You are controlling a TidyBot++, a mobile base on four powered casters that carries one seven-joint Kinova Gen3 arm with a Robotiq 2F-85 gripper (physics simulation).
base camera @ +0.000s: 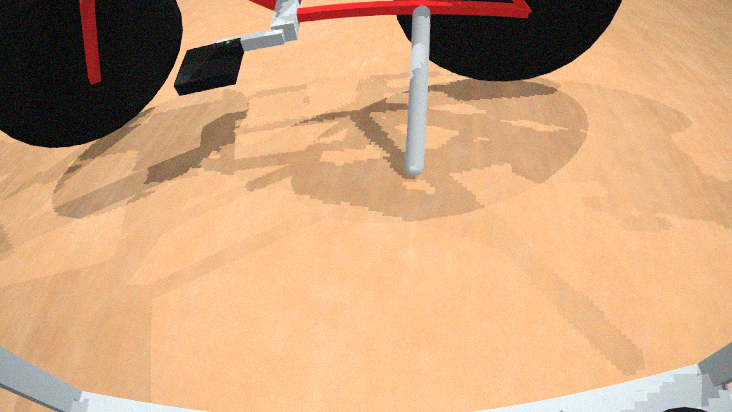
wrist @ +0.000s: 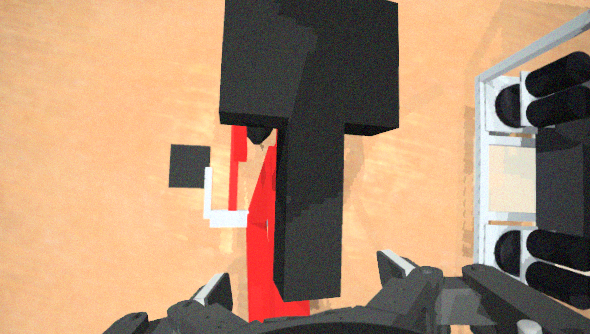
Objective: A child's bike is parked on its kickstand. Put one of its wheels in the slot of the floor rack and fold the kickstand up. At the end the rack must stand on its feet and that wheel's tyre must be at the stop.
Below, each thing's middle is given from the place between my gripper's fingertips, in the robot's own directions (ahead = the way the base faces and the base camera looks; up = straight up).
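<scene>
Kickstand (base camera: 419,64): my hand 460 mm above it, 30 mm past it, 150 mm to the left of it. Counted from my hand: front wheel (base camera: 56,106) well below, far to the left, slightly ahead; rear wheel (base camera: 489,48) well below, a little ahead, far to the right.
</scene>
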